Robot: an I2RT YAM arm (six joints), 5 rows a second.
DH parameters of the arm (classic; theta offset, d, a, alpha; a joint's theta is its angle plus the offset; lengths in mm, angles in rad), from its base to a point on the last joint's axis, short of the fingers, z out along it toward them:
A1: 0 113.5 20 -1.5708
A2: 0 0 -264 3.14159
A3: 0.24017 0 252.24 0
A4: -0.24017 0 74 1.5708
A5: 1.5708 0 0 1.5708
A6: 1.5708 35.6 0 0
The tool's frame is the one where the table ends.
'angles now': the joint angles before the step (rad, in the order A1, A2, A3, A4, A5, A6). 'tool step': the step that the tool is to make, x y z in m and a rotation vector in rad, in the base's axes. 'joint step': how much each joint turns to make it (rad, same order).
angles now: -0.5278, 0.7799, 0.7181, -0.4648, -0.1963, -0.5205
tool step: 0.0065, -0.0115, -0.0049, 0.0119, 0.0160, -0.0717
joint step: -0.0291, 0.0525, 0.0007, 0.0362, 0.0357, 0.0237
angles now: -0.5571, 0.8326, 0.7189, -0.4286, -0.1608, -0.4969
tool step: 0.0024, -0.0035, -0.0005, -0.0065, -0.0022, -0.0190
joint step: -0.0066, 0.0154, 0.0006, 0.0206, 0.0129, 0.0027
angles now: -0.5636, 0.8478, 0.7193, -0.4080, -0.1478, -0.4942
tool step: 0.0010, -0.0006, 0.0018, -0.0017, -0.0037, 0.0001
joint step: 0.0001, 0.0050, 0.0072, 0.0020, -0.0003, 0.0005
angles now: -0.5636, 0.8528, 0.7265, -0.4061, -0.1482, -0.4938
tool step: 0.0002, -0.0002, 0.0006, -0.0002, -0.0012, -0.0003
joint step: -0.0004, 0.0012, 0.0023, 0.0001, -0.0003, 0.0004
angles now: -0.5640, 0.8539, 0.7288, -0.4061, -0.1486, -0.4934
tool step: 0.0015, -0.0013, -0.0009, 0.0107, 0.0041, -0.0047
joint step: -0.0017, 0.0109, 0.0028, 0.0000, -0.0009, 0.0075
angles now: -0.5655, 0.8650, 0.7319, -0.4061, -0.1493, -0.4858
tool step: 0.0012, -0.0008, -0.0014, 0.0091, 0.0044, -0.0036
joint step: -0.0001, 0.0082, -0.0001, 0.0007, 0.0002, 0.0064
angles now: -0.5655, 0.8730, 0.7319, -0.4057, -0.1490, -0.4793
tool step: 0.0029, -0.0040, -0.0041, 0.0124, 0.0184, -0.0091
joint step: -0.0092, 0.0258, 0.0005, 0.0032, -0.0004, 0.0004
